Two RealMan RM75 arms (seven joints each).
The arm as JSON. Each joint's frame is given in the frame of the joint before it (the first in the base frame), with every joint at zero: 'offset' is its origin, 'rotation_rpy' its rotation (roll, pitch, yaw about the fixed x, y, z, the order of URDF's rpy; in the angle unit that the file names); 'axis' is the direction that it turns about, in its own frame. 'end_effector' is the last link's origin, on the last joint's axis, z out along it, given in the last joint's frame.
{
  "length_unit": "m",
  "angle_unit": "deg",
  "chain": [
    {
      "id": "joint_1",
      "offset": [
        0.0,
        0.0,
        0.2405
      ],
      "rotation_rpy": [
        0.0,
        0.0,
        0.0
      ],
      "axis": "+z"
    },
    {
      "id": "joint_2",
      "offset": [
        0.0,
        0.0,
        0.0
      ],
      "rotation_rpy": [
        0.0,
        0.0,
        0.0
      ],
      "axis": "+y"
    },
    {
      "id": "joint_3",
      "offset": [
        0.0,
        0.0,
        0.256
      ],
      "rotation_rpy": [
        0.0,
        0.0,
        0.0
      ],
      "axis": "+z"
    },
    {
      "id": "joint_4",
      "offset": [
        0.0,
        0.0,
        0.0
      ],
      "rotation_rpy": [
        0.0,
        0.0,
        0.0
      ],
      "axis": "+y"
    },
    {
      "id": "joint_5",
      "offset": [
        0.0,
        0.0,
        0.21
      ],
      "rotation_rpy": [
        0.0,
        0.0,
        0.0
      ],
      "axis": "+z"
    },
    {
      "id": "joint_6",
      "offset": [
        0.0,
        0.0,
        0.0
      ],
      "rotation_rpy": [
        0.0,
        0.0,
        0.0
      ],
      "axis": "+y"
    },
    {
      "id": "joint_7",
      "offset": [
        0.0,
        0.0,
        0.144
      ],
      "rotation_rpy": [
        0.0,
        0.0,
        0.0
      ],
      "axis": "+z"
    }
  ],
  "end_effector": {
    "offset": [
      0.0,
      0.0,
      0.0
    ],
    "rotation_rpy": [
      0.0,
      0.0,
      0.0
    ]
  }
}
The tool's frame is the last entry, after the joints.
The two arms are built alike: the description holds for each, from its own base.
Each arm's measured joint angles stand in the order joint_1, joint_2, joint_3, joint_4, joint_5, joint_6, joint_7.
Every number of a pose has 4 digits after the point.
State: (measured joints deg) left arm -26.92 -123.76 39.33 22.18 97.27 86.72 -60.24; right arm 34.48 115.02 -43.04 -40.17 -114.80 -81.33 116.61
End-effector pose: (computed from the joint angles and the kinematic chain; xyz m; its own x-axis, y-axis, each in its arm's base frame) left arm -0.2563 0.3004 -0.0509 0.6134 0.2398 0.7525 0.5224 -0.8378 -0.1588; right arm 0.2544 0.3752 0.0299 0.4785 -0.7175 -0.5063 -0.8355 -0.5493 -0.0111
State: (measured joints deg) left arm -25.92 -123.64 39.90 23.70 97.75 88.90 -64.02; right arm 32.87 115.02 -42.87 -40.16 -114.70 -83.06 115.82
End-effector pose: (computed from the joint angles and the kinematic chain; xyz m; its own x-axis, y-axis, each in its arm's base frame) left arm -0.2569 0.2948 -0.0465 0.5879 0.2802 0.7589 0.5349 -0.8384 -0.1048; right arm 0.2624 0.3647 0.0295 0.4709 -0.7279 -0.4983 -0.8376 -0.5462 0.0063
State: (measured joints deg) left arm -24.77 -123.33 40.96 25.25 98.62 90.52 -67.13; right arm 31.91 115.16 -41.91 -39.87 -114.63 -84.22 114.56
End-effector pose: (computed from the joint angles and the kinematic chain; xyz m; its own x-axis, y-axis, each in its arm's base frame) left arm -0.2599 0.2885 -0.0431 0.5810 0.3194 0.7486 0.5410 -0.8388 -0.0620; right arm 0.2676 0.3580 0.0295 0.4654 -0.7276 -0.5040 -0.8367 -0.5474 0.0176
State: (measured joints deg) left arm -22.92 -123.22 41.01 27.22 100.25 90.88 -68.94; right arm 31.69 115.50 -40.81 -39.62 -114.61 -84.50 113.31
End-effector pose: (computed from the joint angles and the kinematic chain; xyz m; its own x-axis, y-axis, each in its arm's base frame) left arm -0.2692 0.2814 -0.0396 0.5888 0.3480 0.7295 0.5594 -0.8269 -0.0570; right arm 0.2688 0.3562 0.0289 0.4652 -0.7186 -0.5170 -0.8329 -0.5530 0.0192
